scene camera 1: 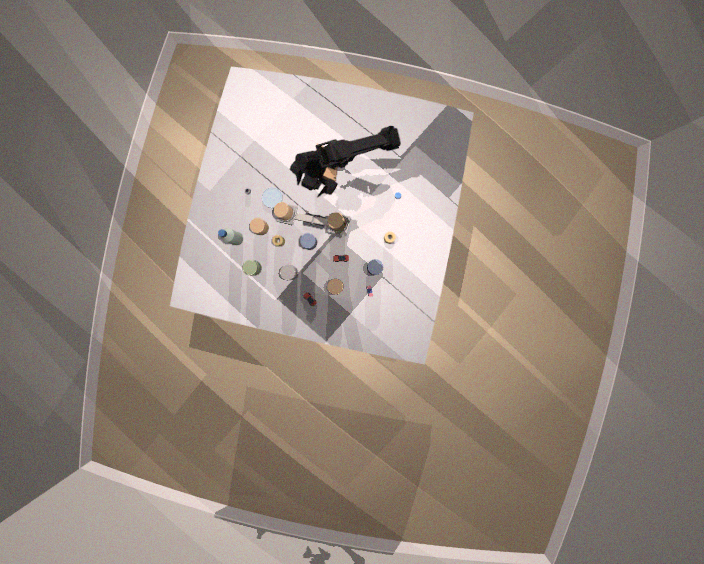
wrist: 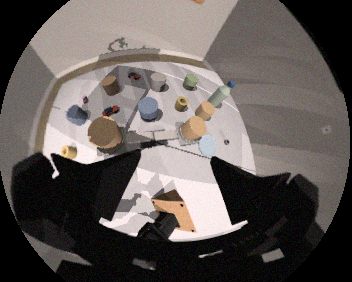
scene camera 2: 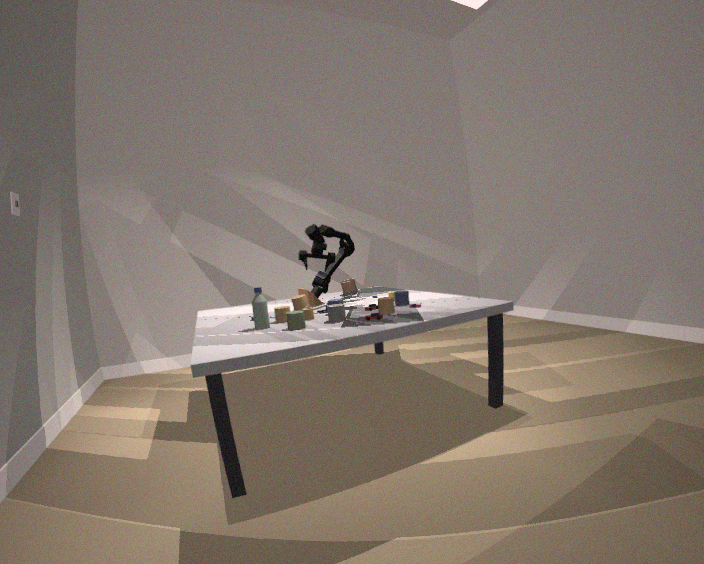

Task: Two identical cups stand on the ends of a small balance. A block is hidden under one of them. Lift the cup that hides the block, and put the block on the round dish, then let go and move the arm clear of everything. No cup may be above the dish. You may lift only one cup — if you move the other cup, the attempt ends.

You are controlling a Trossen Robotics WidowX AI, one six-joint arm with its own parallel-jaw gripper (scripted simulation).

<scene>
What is my gripper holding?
Nothing.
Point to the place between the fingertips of my gripper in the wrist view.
At 177,156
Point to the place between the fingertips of my gripper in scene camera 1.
307,190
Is my gripper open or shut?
Open.
</scene>
